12 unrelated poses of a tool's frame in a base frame.
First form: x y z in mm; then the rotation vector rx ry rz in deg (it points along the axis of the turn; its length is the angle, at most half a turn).
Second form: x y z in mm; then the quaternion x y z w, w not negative. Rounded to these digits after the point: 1 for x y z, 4 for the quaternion.
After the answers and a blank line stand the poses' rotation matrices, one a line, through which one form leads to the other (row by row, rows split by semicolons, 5 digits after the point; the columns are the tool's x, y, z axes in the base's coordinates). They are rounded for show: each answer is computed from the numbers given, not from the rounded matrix.
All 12 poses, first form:
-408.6 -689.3 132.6 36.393 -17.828 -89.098
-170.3 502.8 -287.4 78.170 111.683 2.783
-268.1 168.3 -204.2 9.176 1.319 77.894
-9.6 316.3 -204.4 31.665 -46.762 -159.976
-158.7 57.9 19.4 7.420 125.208 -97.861
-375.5 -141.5 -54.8 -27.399 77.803 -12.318
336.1 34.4 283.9 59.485 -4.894 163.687
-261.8 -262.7 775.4 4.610 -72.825 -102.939
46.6 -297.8 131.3 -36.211 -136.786 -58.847
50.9 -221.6 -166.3 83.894 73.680 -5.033
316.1 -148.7 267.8 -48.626 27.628 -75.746
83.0 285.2 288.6 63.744 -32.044 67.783
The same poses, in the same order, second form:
-408.6 -689.3 132.6 0.2804 -0.1373 -0.6864 0.6568
-170.3 502.8 -287.4 0.5322 0.7604 0.0189 0.3718
-268.1 168.3 -204.2 0.0740 0.0106 0.6279 0.7747
-9.6 316.3 -204.4 0.1859 -0.2745 -0.9391 0.0902
-158.7 57.9 19.4 0.0459 0.7740 -0.6049 0.1815
-375.5 -141.5 -54.8 -0.2185 0.6206 -0.0983 0.7466
336.1 34.4 283.9 0.3410 -0.0281 0.9383 0.0503
-261.8 -262.7 775.4 0.0326 -0.5147 -0.7275 0.4526
46.6 -297.8 131.3 -0.2299 -0.8684 -0.3736 0.2313
50.9 -221.6 -166.3 0.6214 0.5458 -0.0373 0.5609
316.1 -148.7 267.8 -0.3782 0.2149 -0.5891 0.6810
83.0 285.2 288.6 0.4904 -0.2465 0.5214 0.6534

0.02008 0.82466 -0.56527; -0.97867 -0.09940 -0.17977; -0.20443 0.55682 0.80508
-0.15708 0.79528 0.58554; 0.82345 0.43278 -0.36691; -0.54521 0.42454 -0.72285
0.21127 -0.97129 0.10936; 0.97444 0.20056 -0.10125; 0.07641 0.12796 0.98883
-0.91463 0.06733 -0.39865; -0.27144 -0.83302 0.48207; -0.29963 0.54913 0.78018
-0.92992 0.29057 0.22543; -0.14857 0.26393 -0.95303; -0.33642 -0.91974 -0.20226
0.21044 -0.12453 0.96964; -0.41797 0.88517 0.20440; -0.88375 -0.44829 0.13423
-0.76239 -0.11360 0.63707; 0.07533 -0.99336 -0.08697; 0.64272 -0.01832 0.76588
-0.58819 0.62497 -0.51327; -0.69204 -0.06056 0.71931; 0.41846 0.77829 0.46813
-0.78726 0.57210 -0.23003; 0.22639 0.61518 0.75518; 0.57355 0.54245 -0.61383
0.40149 0.72014 0.56587; 0.63650 0.22487 -0.73777; -0.65854 0.65638 -0.36808
0.21358 0.63984 0.73823; -0.96488 0.01988 0.26192; 0.15292 -0.76825 0.62162
0.33466 -0.92313 0.18929; 0.43961 -0.02473 -0.89785; 0.83351 0.38369 0.39754

